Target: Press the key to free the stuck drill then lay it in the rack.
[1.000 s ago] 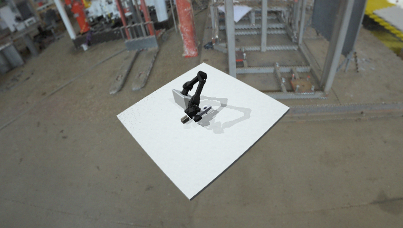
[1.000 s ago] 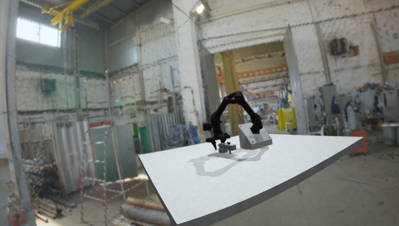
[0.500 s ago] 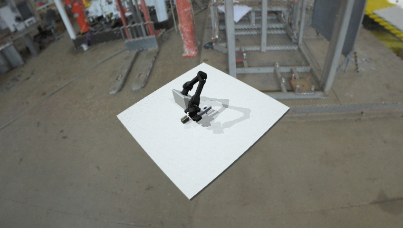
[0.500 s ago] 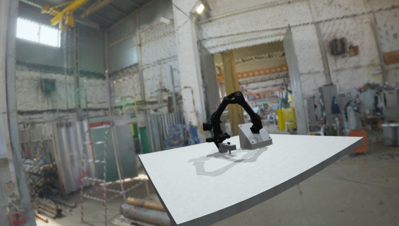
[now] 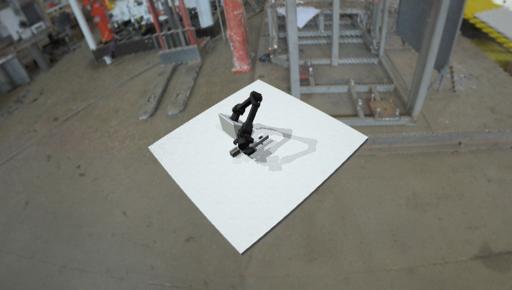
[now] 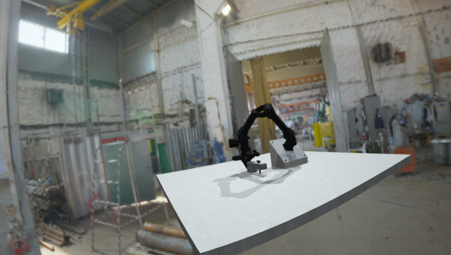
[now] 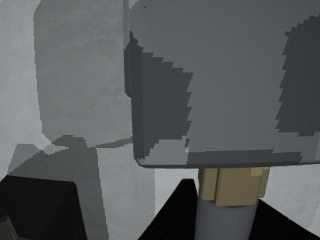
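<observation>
The drill lies 10 mm behind my gripper tip, 50 mm to the left of it and 30 mm above it. Also, from my gripper tip: dark key (20 mm behind, 160 mm to the left, 40 mm above); grey block (20 mm behind, 120 mm to the left, 30 mm above); dark rack (70 mm behind, 50 mm to the right).
</observation>
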